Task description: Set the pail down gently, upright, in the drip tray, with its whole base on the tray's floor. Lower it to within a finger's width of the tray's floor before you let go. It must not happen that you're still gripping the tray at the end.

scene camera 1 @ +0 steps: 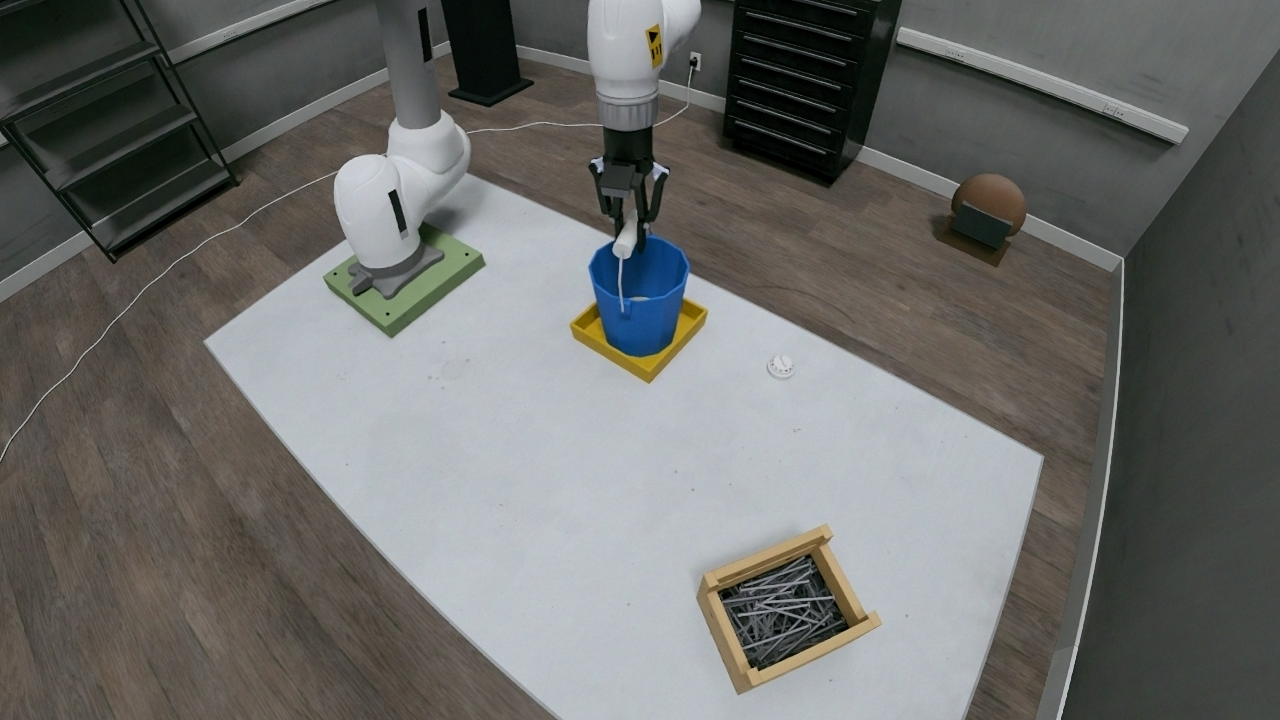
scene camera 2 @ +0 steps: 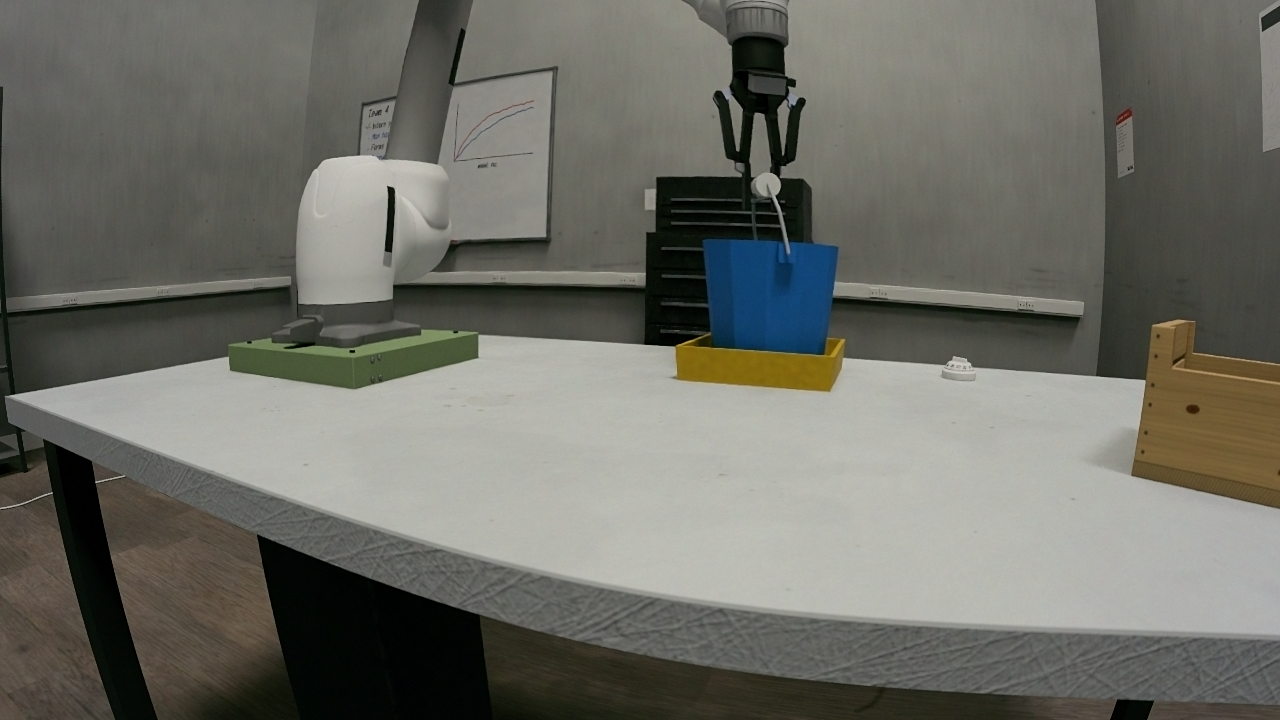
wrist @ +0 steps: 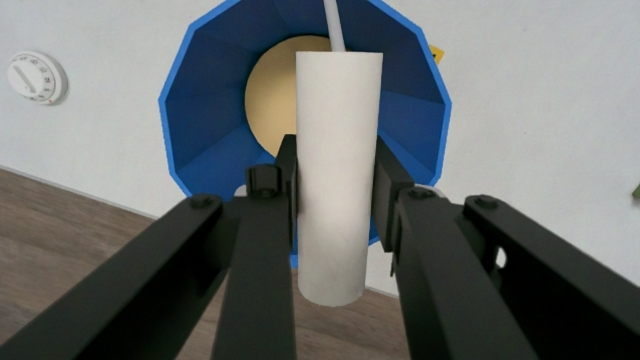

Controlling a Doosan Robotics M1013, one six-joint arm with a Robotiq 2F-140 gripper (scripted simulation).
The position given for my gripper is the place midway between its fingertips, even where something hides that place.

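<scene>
Scene camera 2 gives me a yellow drip tray [scene camera 2: 699, 363], a blue pail [scene camera 2: 760, 298] and my gripper [scene camera 2: 760, 211]. In scene camera 1 I can see the pail [scene camera 1: 646, 327] as well, along with the tray [scene camera 1: 587, 328] and my gripper [scene camera 1: 630, 247]. The wrist view also shows me my gripper [wrist: 331, 160].
</scene>
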